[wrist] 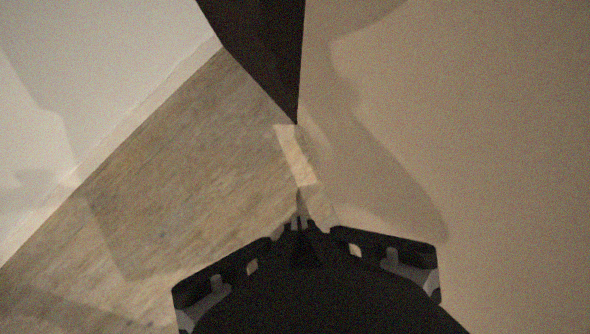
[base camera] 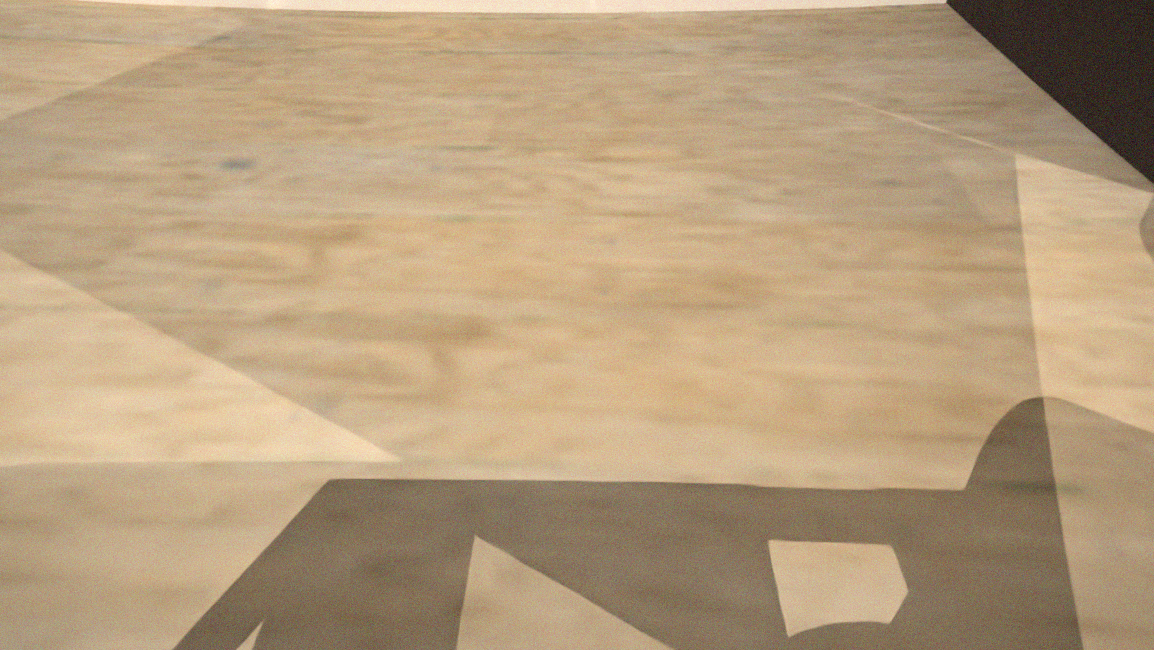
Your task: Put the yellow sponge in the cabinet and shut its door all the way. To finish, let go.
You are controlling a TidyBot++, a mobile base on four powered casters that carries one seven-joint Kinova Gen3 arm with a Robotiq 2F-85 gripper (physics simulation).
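Frame: origin at the arm's base, x ahead, y left, z up, level; centimetres.
Seen in the pictures: gripper, between the fingertips: [wrist: 299,226].
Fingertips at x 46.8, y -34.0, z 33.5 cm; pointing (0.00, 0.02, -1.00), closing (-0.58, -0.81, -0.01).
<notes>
A point is followed by its place in that frame.
My gripper [wrist: 299,226] @[x 46.7, y -34.0, z 33.5 cm] is shut with nothing between its fingers. Its tips are at the lower middle of the wrist view, by the left edge of a broad tan panel. This panel looks like the cabinet door [wrist: 475,130] @[x 46.8, y -45.0, z 42.4 cm] and fills the right side of that view. The cabinet's dark side [wrist: 265,45] @[x 76.5, y -52.6, z 8.5 cm] [base camera: 1082,56] @[x 85.1, y -52.8, z -34.6 cm] shows as a wedge at the top of the wrist view and at the top right of the base view. How far the door stands open, and whether the fingertips touch it, I cannot tell. The yellow sponge does not show in either view.
The wood-pattern floor [base camera: 565,282] @[x 52.8, y 2.4, z -39.7 cm] [wrist: 175,175] @[x 90.0, y 11.2, z -39.7 cm] lies left of the cabinet, crossed by shadows of the robot. A pale wall [wrist: 100,50] @[x 122.8, y -17.9, z -5.8 cm] with a light baseboard [wrist: 125,120] @[x 122.1, y 5.7, z -31.2 cm] runs along the upper left of the wrist view.
</notes>
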